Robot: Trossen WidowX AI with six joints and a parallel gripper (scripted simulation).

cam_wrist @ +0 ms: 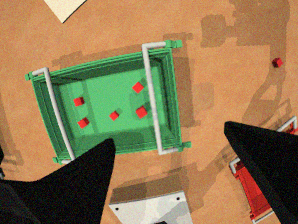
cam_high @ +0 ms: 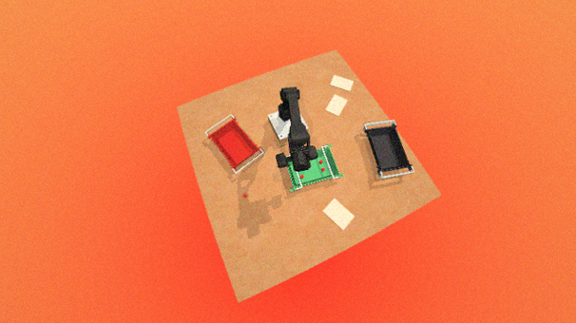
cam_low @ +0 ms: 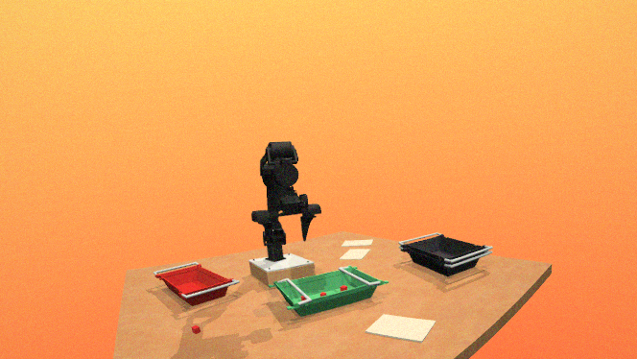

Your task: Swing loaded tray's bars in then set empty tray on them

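Right now the red tray is 38 cm behind my gripper tip, 19 cm to the right of it and 16 cm below it. Also, from my gripper tip: red block 7 cm behind, 31 cm to the right, 20 cm below.
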